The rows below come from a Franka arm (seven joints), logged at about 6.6 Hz.
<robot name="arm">
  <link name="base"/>
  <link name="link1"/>
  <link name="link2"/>
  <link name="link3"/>
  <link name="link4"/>
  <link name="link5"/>
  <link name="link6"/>
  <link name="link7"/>
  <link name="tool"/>
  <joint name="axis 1" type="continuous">
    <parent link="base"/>
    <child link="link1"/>
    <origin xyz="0 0 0.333"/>
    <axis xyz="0 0 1"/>
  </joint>
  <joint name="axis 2" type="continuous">
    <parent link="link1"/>
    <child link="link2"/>
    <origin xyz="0 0 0"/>
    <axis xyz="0 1 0"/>
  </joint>
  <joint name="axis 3" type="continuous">
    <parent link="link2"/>
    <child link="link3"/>
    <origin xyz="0 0 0.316"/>
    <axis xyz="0 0 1"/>
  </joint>
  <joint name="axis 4" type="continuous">
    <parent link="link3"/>
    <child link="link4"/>
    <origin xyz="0.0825 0 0"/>
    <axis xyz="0 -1 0"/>
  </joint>
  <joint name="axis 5" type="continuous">
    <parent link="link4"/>
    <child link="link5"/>
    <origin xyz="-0.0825 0 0.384"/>
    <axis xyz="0 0 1"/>
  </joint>
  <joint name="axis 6" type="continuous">
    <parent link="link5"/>
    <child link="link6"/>
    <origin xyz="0 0 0"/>
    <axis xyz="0 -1 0"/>
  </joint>
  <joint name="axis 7" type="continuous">
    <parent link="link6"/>
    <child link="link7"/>
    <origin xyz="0.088 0 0"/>
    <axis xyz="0 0 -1"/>
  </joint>
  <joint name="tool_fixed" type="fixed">
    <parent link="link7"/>
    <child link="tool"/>
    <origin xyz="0 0 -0.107" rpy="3.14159 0 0"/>
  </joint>
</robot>
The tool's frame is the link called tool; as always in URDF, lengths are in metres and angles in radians. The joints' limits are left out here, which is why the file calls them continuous.
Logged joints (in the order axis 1, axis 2, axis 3, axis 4, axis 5, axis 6, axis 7), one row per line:
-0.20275, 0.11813, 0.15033, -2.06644, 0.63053, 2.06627, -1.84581
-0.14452, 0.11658, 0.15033, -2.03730, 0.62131, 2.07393, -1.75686
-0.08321, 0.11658, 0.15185, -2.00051, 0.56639, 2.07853, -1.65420
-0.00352, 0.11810, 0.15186, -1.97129, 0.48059, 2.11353, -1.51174
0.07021, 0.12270, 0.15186, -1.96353, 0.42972, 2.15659, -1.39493
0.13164, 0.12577, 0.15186, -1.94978, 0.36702, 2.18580, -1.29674
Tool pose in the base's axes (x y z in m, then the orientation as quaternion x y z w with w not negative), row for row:
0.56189, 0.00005, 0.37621, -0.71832, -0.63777, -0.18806, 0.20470
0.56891, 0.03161, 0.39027, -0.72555, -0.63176, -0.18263, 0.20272
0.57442, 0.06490, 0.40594, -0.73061, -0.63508, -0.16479, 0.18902
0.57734, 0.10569, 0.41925, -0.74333, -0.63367, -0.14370, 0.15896
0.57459, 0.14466, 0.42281, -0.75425, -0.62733, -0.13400, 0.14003
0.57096, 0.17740, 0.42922, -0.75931, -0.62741, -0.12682, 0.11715
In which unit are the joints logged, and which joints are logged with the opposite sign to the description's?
The joints are logged in radians. Opposite sign: none.
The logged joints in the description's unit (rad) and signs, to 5 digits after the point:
-0.20275, 0.11813, 0.15033, -2.06644, 0.63053, 2.06627, -1.84581
-0.14452, 0.11658, 0.15033, -2.03730, 0.62131, 2.07393, -1.75686
-0.08321, 0.11658, 0.15185, -2.00051, 0.56639, 2.07853, -1.65420
-0.00352, 0.11810, 0.15186, -1.97129, 0.48059, 2.11353, -1.51174
0.07021, 0.12270, 0.15186, -1.96353, 0.42972, 2.15659, -1.39493
0.13164, 0.12577, 0.15186, -1.94978, 0.36702, 2.18580, -1.29674

